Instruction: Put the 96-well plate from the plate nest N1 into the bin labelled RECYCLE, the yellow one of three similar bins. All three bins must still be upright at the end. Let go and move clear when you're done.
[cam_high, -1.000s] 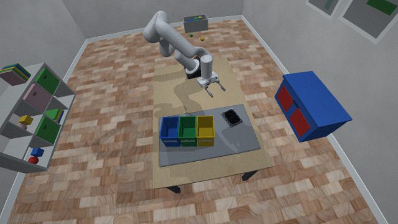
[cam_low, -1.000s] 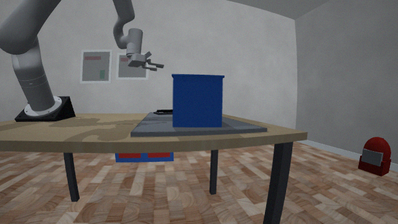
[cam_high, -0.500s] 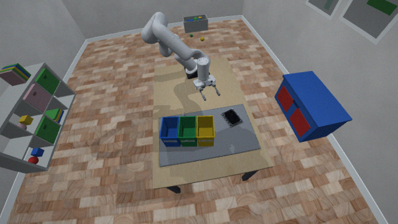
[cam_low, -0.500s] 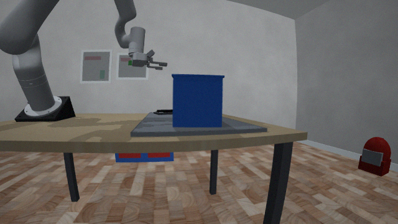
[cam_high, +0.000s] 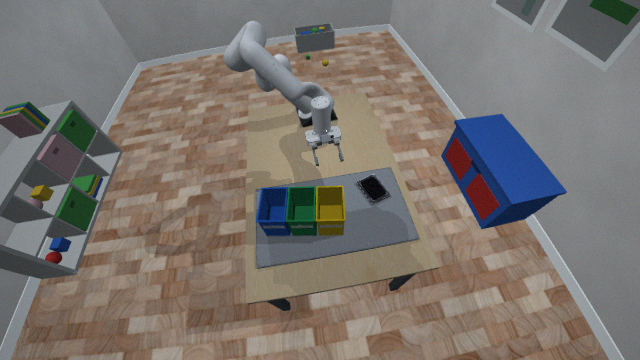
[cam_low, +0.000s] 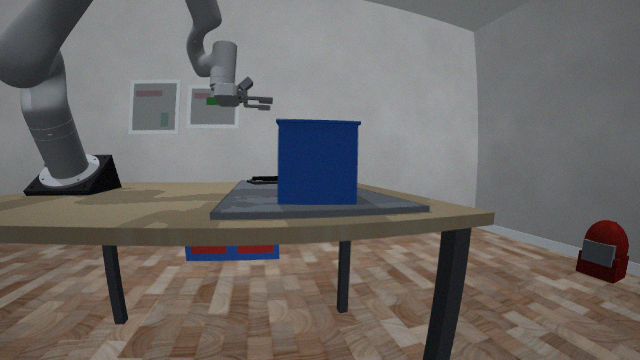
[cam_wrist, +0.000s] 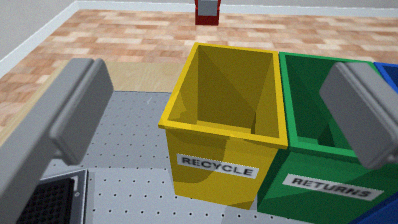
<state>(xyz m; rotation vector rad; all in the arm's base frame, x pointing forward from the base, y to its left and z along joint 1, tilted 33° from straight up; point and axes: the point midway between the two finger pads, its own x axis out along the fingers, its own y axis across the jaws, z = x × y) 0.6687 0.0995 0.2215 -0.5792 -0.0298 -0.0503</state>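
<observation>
The black 96-well plate lies 50 mm ahead of my hand, 230 mm to the left of it and 270 mm below it. Also, from my hand: plate nest N1: 50 mm ahead, 230 mm to the left, 280 mm below; green bin: 130 mm ahead, 170 mm to the right, 200 mm below; yellow bin: 160 mm ahead, 40 mm to the right, 200 mm below.
</observation>
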